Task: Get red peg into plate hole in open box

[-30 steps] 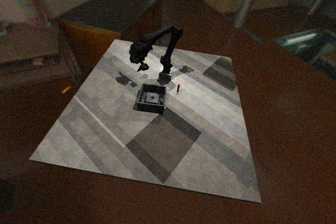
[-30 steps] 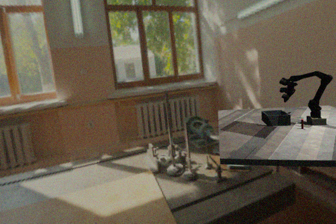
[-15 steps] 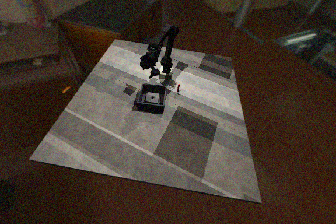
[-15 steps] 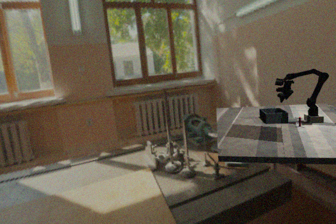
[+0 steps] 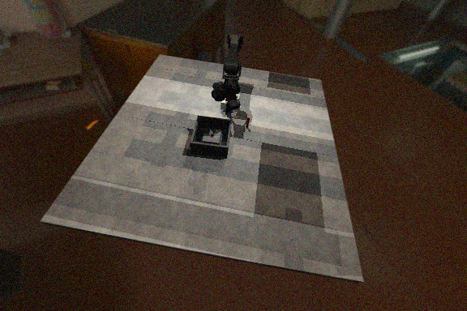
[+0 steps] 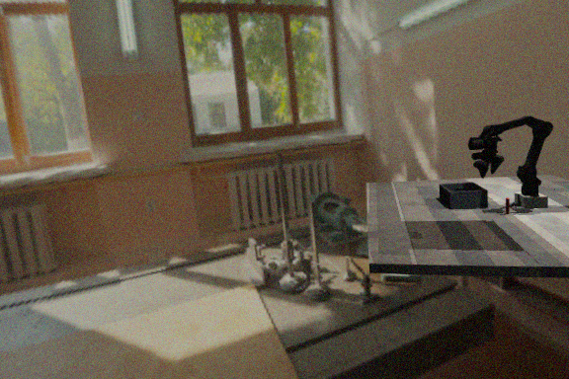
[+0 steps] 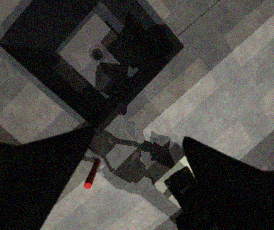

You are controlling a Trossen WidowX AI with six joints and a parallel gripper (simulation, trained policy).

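The red peg lies 14 cm to the left of my gripper tip, 12 cm below it and 6 cm behind it. Also, from my gripper tip: dark box: 14 cm below, 12 cm ahead, 1 cm to the right; then pale plate: 12 cm below, 12 cm ahead, 1 cm to the right.
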